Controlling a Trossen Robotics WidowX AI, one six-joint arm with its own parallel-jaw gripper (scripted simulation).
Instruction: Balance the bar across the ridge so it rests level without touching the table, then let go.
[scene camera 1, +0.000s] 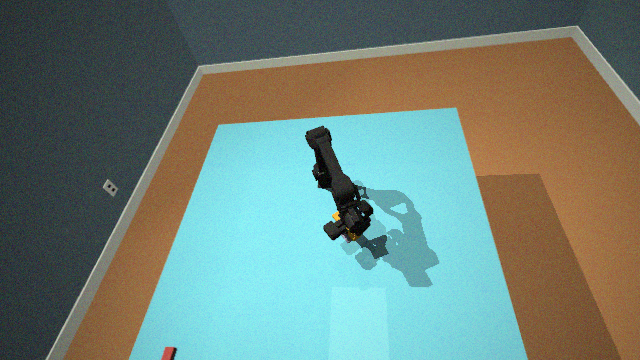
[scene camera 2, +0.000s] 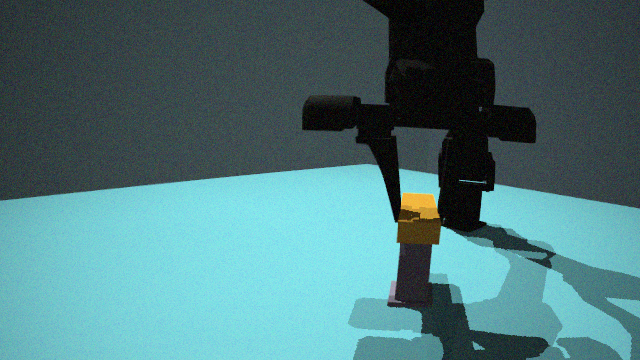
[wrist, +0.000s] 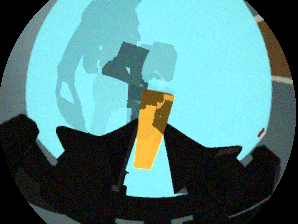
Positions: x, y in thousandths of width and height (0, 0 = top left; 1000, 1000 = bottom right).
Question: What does my gripper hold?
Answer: An orange bar.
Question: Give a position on an orange bar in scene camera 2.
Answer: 655, 621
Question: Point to my gripper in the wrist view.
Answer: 508, 551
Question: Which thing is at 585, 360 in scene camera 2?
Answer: My gripper.
